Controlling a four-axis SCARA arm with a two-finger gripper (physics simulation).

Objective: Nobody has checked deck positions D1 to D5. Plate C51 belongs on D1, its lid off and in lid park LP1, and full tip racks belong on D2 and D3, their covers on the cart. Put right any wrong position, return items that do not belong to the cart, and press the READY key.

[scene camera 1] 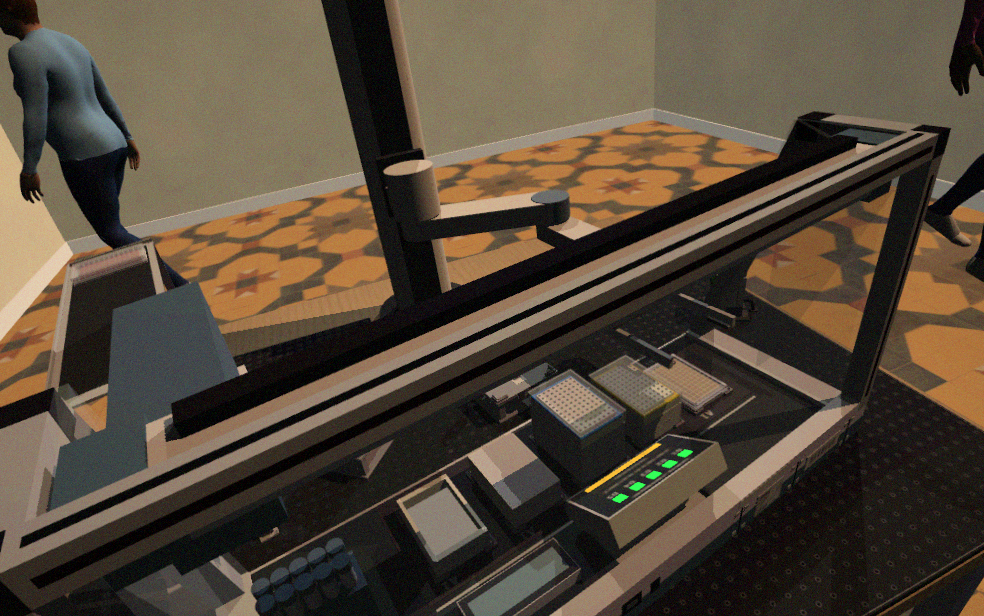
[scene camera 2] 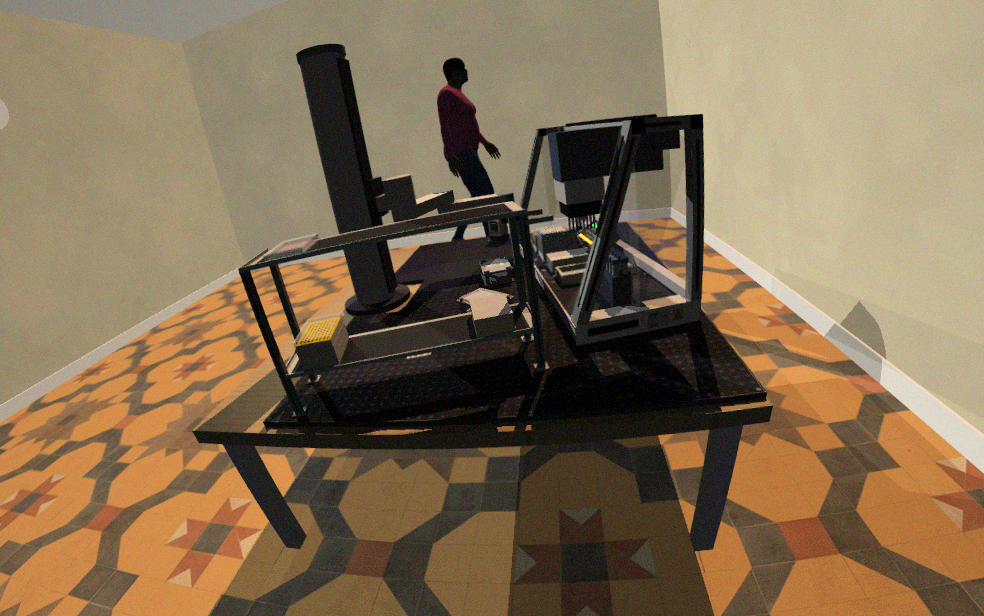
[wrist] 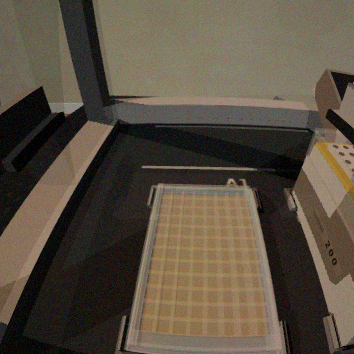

My gripper holds nothing. Also in view: a peach-tinted well plate.
